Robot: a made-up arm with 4 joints.
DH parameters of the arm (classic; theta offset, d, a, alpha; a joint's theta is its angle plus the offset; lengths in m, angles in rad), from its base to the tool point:
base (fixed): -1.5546 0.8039 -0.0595 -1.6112
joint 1: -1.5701 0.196 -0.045 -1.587
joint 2: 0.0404 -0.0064 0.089 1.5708
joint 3: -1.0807 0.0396 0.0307 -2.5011
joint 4: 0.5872 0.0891 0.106 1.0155
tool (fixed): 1.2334 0.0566 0 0
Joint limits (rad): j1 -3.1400..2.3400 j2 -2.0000..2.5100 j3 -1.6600..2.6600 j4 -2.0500..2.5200
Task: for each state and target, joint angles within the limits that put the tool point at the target. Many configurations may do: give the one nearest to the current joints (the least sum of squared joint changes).
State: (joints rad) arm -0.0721 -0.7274 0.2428 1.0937
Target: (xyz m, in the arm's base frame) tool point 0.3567 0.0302 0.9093
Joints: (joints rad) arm 0.4853 -1.2547 0.8266 0.5706
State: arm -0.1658 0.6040 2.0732 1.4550
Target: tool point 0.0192 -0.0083 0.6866
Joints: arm -0.2633 1.3101 1.9362 1.0373
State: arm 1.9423 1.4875 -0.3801 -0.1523
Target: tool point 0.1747 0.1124 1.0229
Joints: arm 2.1905 2.2442 -0.6730 0.1305
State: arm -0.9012 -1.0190 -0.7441 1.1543
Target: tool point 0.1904 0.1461 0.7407
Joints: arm -1.5411 -1.2955 -1.0449 1.0580
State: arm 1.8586 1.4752 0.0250 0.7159
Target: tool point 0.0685 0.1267 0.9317
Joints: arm 2.0408 1.1200 -0.2624 1.0051
